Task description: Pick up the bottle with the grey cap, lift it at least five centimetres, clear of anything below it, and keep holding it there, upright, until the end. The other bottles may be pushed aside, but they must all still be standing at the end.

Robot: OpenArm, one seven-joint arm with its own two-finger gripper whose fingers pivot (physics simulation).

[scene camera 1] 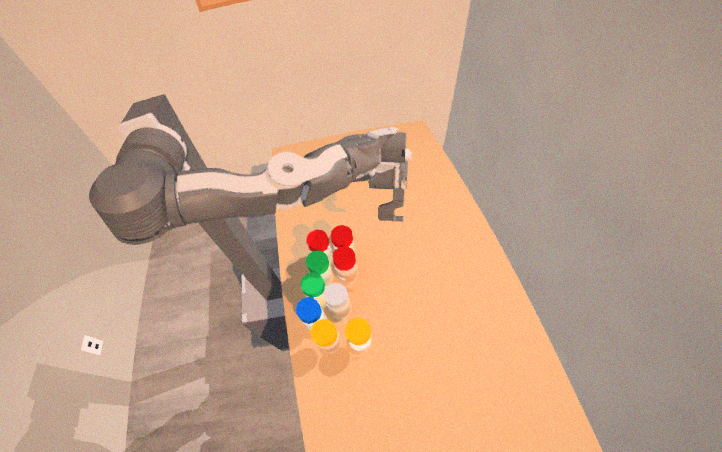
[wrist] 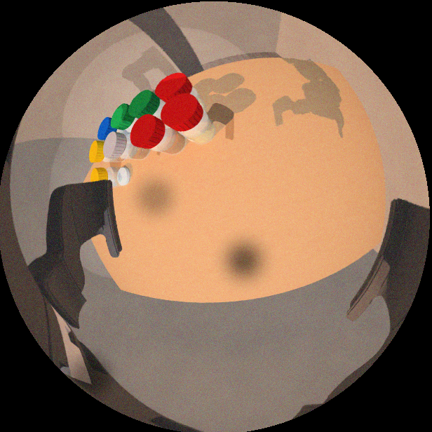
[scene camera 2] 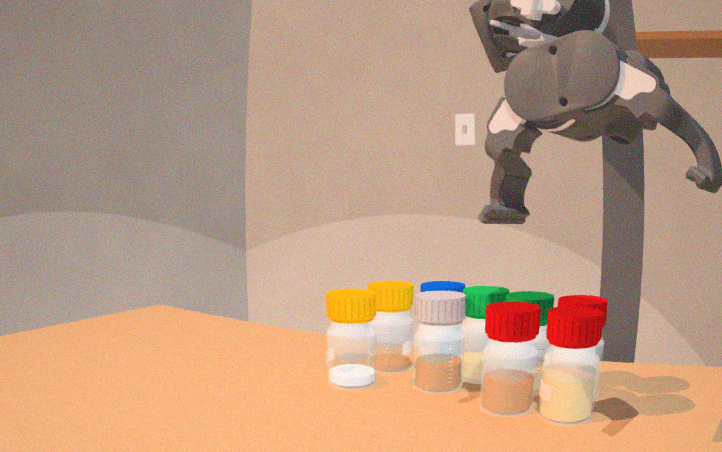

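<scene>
The bottle with the grey cap (scene camera 1: 336, 294) (scene camera 2: 439, 307) (wrist: 115, 145) stands upright on the table, with brown contents low in its clear body. It is within the group, on the side away from the arm's post. My gripper (scene camera 2: 603, 197) (wrist: 212, 243) is open and empty, its fingers spread wide. It hangs in the air higher than the caps, past the red-capped end of the group and well apart from the grey-capped bottle. In the wrist view this bottle is at the upper left, beyond the left finger, partly behind a red-capped one.
Upright around it stand a blue-capped bottle (scene camera 1: 309, 310) (scene camera 2: 442, 286), green-capped bottles (scene camera 1: 312, 285) (scene camera 2: 485, 301), yellow-capped bottles (scene camera 1: 358, 331) (scene camera 2: 351, 305) and three red-capped bottles (scene camera 1: 344, 259) (scene camera 2: 512, 321). The table (scene camera 1: 452, 319) extends beyond the group. The arm's post (scene camera 2: 620, 239) is behind.
</scene>
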